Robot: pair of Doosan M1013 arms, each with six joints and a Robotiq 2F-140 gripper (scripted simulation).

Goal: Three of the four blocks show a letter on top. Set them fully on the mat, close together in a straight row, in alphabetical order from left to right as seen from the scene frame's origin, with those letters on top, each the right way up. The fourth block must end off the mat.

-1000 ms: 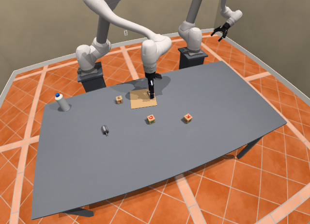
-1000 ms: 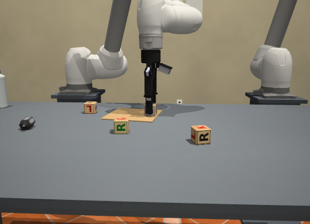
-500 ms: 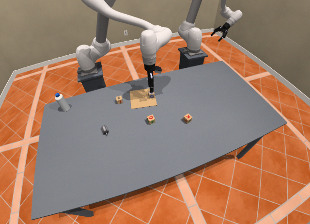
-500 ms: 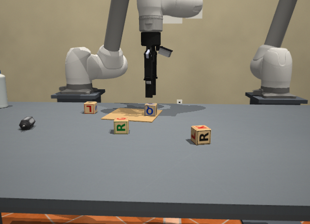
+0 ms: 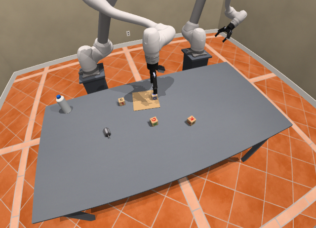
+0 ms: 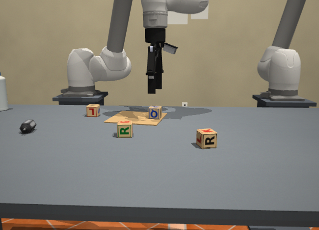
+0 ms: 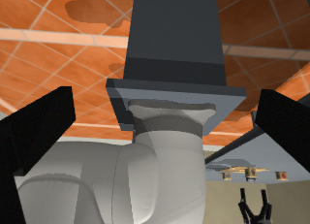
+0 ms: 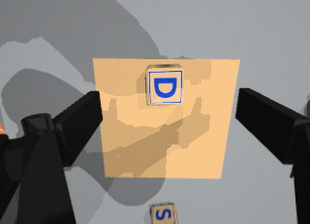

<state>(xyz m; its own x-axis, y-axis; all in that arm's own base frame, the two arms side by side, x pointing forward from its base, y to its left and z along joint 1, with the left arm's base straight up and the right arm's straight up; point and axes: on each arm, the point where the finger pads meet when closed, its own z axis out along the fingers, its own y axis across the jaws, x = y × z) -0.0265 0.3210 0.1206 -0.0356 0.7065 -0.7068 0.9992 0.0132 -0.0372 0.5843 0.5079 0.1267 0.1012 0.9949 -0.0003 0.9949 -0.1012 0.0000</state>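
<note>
My right gripper is now 240 mm short of the g block, 100 mm above it and 70 mm to the left of it. The rest, counted from my right hand: d block: 100 mm below; k block: 310 mm ahead, 180 mm to the left, 100 mm below; mat: 120 mm below, 70 mm to the right, 10 mm behind.
</note>
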